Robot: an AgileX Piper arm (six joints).
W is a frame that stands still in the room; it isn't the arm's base.
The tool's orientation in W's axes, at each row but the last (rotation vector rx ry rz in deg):
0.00 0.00 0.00
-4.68 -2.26 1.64
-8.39 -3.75 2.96
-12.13 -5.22 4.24
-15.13 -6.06 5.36
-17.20 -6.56 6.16
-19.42 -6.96 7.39
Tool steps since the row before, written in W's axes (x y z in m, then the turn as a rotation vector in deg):
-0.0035 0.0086 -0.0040 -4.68 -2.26 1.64
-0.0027 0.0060 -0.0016 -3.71 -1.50 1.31
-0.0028 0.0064 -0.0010 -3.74 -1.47 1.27
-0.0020 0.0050 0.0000 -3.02 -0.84 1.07
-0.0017 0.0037 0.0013 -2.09 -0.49 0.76
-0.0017 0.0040 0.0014 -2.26 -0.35 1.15
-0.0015 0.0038 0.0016 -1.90 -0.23 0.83
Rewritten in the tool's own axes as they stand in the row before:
-0.0035 0.0086 -0.0040 -4.68 -2.26 1.64
-0.0026 0.0062 -0.0010 -3.70 -1.50 1.33
-0.0025 0.0066 0.0001 -3.73 -1.47 1.30
-0.0016 0.0050 0.0012 -2.98 -0.85 1.16
-0.0012 0.0033 0.0024 -2.05 -0.51 0.85
-0.0011 0.0035 0.0027 -2.16 -0.48 1.28
-0.0008 0.0032 0.0029 -1.82 -0.30 0.97

